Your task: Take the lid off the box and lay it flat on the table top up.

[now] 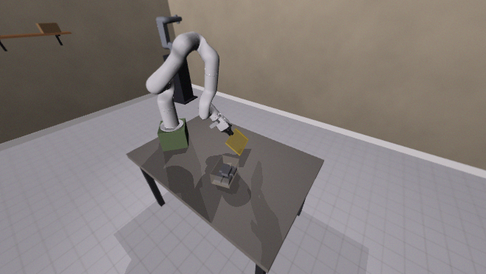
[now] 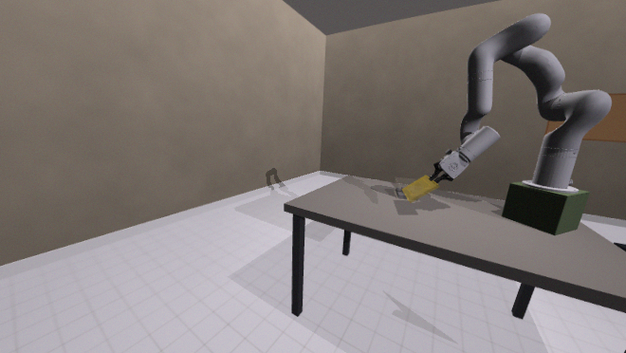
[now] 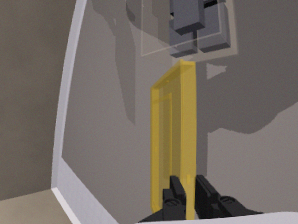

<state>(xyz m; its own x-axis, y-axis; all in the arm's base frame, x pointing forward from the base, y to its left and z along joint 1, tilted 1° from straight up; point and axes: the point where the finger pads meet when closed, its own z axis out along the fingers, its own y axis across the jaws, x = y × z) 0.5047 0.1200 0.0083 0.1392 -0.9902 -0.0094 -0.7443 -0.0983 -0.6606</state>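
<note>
The yellow lid lies 70 mm ahead of my hand and 60 mm below it. Also, from my hand: grey box: 260 mm to the right, 140 mm below, 100 mm ahead.
</note>
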